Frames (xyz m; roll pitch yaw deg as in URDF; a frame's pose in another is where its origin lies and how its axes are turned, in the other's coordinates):
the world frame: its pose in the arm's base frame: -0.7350 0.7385 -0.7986 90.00 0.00 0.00
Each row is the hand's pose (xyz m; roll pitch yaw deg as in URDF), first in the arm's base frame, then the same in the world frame.
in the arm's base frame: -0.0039 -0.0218 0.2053 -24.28 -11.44 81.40
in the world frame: 0.7311 1.0039 0.7603 -61.61 75.72 53.54
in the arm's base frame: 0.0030 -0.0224 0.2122 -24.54 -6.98 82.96
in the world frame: 0.7380 1.0108 0.7609 -70.00 80.10 44.97
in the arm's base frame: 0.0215 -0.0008 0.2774 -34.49 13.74 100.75
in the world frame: 0.7565 1.0760 0.7393 106.87 72.62 -127.34
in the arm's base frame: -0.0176 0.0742 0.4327 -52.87 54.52 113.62
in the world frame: 0.7174 1.2313 0.6643 98.89 32.13 -105.94
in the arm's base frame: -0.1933 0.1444 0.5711 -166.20 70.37 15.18
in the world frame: 0.5417 1.3697 0.5941 89.46 5.05 -71.01
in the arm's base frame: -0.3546 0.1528 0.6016 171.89 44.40 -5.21
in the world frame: 0.3804 1.4002 0.5857 85.54 -3.72 -44.52
